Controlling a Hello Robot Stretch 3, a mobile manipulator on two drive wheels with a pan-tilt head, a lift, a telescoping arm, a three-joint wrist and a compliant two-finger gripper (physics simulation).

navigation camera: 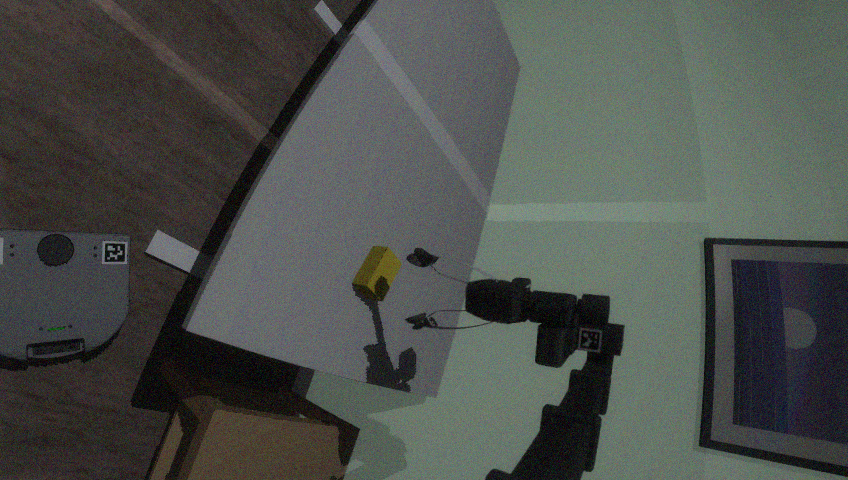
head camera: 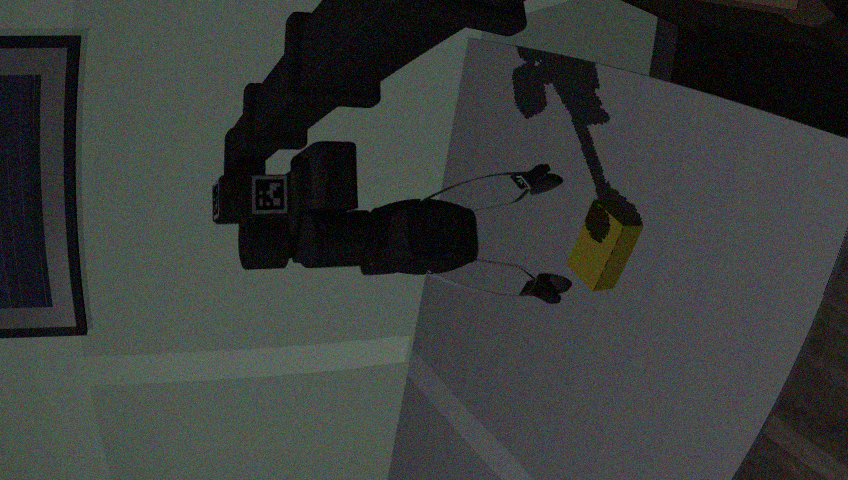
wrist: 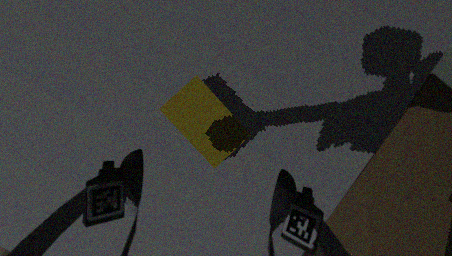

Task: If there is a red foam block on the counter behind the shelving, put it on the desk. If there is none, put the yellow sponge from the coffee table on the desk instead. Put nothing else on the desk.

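Seen in the pictures: gripper, fingertip midpoint: (navigation camera: 408, 287) (head camera: 562, 233) (wrist: 209, 178); robot's base at its link origin: (navigation camera: 56, 248).
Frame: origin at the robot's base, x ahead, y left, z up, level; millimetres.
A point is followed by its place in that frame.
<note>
A yellow sponge (head camera: 595, 255) @(x 4, y -541, z 765 mm) (navigation camera: 380, 267) @(x 6, y -528, z 765 mm) (wrist: 192, 107) @(x 11, y -559, z 765 mm) rests on the pale desk top (head camera: 684, 327) @(x 100, y -425, z 720 mm) (navigation camera: 297, 208) @(x 112, y -349, z 720 mm) (wrist: 75, 60) @(x 187, y -596, z 720 mm), with the shadow of my arm across part of it. My gripper (head camera: 544, 233) @(x -23, y -501, z 863 mm) (navigation camera: 420, 289) @(x -23, y -501, z 863 mm) (wrist: 209, 178) @(x -23, y -501, z 863 mm) is open and empty. Its fingers are apart from the sponge, above the wall side of the desk in the head view. In the wrist view the sponge lies beyond the fingertips, between their lines. No red foam block shows, and the counter and the coffee table cannot be made out.
A framed picture (head camera: 20, 190) @(x -150, y -1007, z 1529 mm) (navigation camera: 755, 356) @(x -177, y -993, z 1535 mm) hangs on the green wall (head camera: 238, 309) @(x 74, y -1137, z 1095 mm) (navigation camera: 595, 118) @(x 590, y -1379, z 1080 mm). My base (navigation camera: 71, 297) @(x -115, y -33, z 160 mm) is on the wooden floor by the desk's long edge. A brown wooden piece (navigation camera: 261, 440) @(x -487, y -414, z 450 mm) (wrist: 400, 175) @(x -561, y -488, z 450 mm) stands at the desk's short end.
</note>
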